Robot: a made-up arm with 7 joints. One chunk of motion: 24 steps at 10 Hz.
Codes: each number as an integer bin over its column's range. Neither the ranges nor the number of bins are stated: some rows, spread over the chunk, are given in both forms.
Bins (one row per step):
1: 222 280 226 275 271 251
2: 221 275 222 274 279 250
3: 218 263 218 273 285 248
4: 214 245 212 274 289 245
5: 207 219 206 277 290 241
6: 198 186 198 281 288 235
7: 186 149 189 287 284 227
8: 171 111 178 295 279 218
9: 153 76 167 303 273 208
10: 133 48 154 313 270 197
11: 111 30 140 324 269 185
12: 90 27 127 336 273 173
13: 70 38 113 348 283 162
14: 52 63 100 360 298 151
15: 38 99 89 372 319 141
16: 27 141 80 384 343 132
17: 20 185 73 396 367 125
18: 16 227 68 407 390 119
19: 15 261 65 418 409 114
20: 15 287 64 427 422 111
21: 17 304 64 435 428 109
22: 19 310 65 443 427 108
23: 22 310 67 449 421 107
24: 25 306 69 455 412 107
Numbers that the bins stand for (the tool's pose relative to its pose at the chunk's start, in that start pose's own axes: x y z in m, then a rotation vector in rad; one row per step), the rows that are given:
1: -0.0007 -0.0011 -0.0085 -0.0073 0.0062 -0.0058
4: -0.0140 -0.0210 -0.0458 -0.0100 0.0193 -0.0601
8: -0.0856 -0.0970 -0.1363 0.0467 0.0120 -0.3048
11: -0.1854 -0.1430 -0.2374 0.1250 0.0048 -0.6038
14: -0.2835 -0.1242 -0.3439 0.2222 0.0258 -0.9118
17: -0.3367 -0.0550 -0.4157 0.3194 0.0757 -1.1474
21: -0.3417 0.0125 -0.4397 0.4248 0.1199 -1.2924
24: -0.3284 0.0137 -0.4264 0.4788 0.1083 -1.3105
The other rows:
2: -0.0024 -0.0039 -0.0192 -0.0100 0.0120 -0.0148
3: -0.0074 -0.0107 -0.0298 -0.0127 0.0164 -0.0330
5: -0.0257 -0.0357 -0.0617 -0.0019 0.0200 -0.0964
6: -0.0406 -0.0544 -0.0830 0.0089 0.0185 -0.1507
7: -0.0606 -0.0754 -0.1070 0.0251 0.0156 -0.2232
9: -0.1155 -0.1169 -0.1655 0.0683 0.0077 -0.3954
10: -0.1488 -0.1328 -0.2001 0.0953 0.0055 -0.4950
12: -0.2203 -0.1447 -0.2720 0.1574 0.0077 -0.7125
13: -0.2536 -0.1384 -0.3093 0.1898 0.0149 -0.8122
15: -0.3068 -0.1038 -0.3731 0.2546 0.0410 -1.0024
16: -0.3251 -0.0800 -0.3971 0.2870 0.0584 -1.0840
18: -0.3434 -0.0312 -0.4290 0.3491 0.0924 -1.2018
19: -0.3450 -0.0119 -0.4370 0.3788 0.1061 -1.2471
20: -0.3450 0.0029 -0.4397 0.4032 0.1156 -1.2743
22: -0.3384 0.0159 -0.4370 0.4464 0.1192 -1.3014
23: -0.3334 0.0159 -0.4317 0.4626 0.1148 -1.3105

